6 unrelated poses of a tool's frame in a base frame.
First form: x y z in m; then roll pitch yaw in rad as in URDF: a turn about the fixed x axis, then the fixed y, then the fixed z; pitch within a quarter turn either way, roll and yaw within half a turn.
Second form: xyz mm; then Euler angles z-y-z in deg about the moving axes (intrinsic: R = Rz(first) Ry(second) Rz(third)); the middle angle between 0 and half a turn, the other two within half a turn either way. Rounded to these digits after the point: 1 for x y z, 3 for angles.
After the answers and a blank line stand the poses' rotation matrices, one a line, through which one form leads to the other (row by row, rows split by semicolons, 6 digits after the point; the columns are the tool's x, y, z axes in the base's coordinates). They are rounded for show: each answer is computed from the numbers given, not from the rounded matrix.
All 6 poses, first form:
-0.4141 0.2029 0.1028 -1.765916 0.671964 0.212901
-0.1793 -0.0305 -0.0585 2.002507 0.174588 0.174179
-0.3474 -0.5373 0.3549 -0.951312 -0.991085 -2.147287
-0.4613 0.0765 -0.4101 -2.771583 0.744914 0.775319
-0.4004 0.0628 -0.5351 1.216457 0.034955 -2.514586
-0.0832 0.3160 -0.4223 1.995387 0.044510 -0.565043
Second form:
-414.1 202.9 102.8 109.212 98.727 -50.963
-179.3 -30.5 -58.5 -84.596 114.335 79.010
-347.4 -537.3 354.9 -2.209 71.455 -151.938
-461.3 76.5 -410.1 -165.354 133.267 -21.413
-400.4 62.8 -535.1 126.666 69.711 87.865
-83.2 316.0 -422.3 -123.527 114.302 87.202

0.764931 -0.555956 -0.325259; 0.165361 -0.318548 0.933372; -0.622524 -0.767750 -0.151734
0.969897 0.227891 0.085818; 0.170665 -0.384753 -0.907104; -0.173702 0.894444 -0.412064
-0.298588 0.115487 0.947369; -0.459250 -0.887555 -0.036549; 0.836621 -0.445992 0.318051
0.525040 0.477490 -0.704512; 0.514561 -0.837454 -0.184114; -0.677909 -0.265847 -0.685394
-0.809293 0.177034 -0.560093; -0.586365 -0.300203 0.752366; -0.034948 0.937303 0.346759
0.843729 -0.186336 -0.503389; -0.534922 -0.369627 -0.759760; -0.044495 0.910305 -0.411540

